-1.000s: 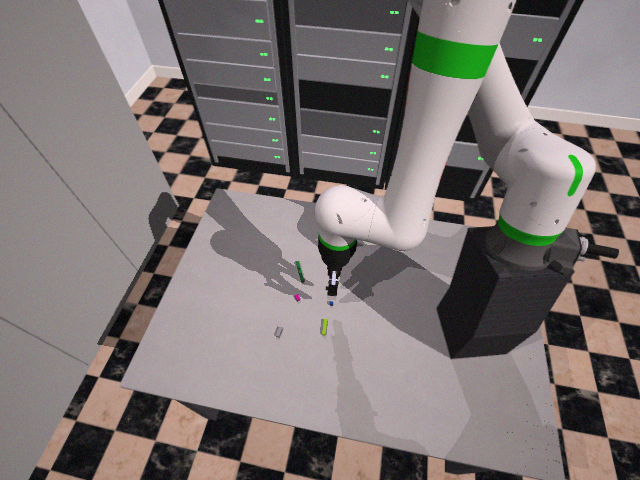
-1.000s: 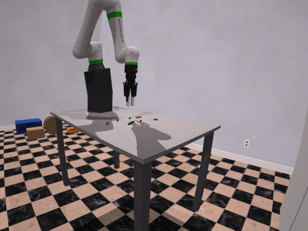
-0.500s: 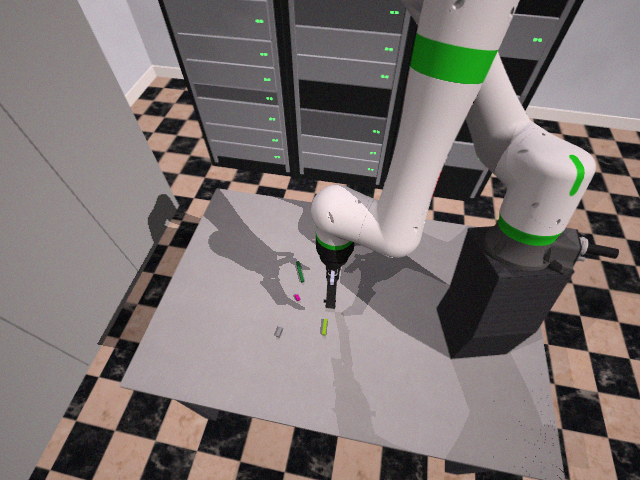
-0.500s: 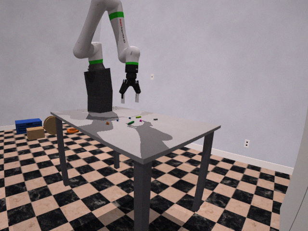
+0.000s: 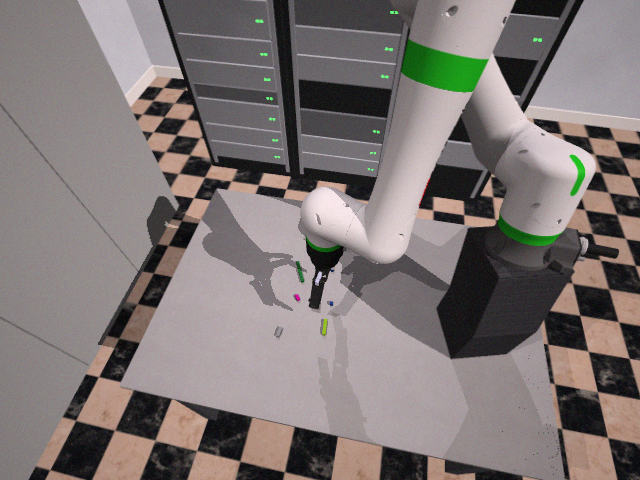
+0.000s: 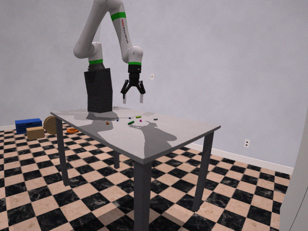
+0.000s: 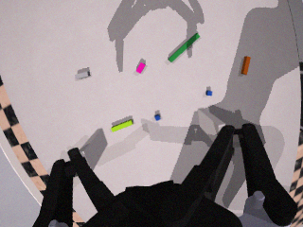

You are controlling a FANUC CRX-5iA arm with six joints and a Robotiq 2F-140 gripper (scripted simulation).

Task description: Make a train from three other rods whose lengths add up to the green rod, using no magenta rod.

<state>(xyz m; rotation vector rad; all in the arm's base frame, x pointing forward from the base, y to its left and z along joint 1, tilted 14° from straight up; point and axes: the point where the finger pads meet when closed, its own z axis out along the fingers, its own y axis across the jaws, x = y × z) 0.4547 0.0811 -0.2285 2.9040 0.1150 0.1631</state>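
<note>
The grey rod lies 90 mm ahead of my hand, 130 mm to the left of it and 120 mm below it. Also, from my hand: magenta rod: 90 mm ahead, 10 mm to the left, 120 mm below; lime rod: 30 mm behind, 70 mm to the left, 120 mm below; green rod: 120 mm ahead, 90 mm to the right, 120 mm below.
</note>
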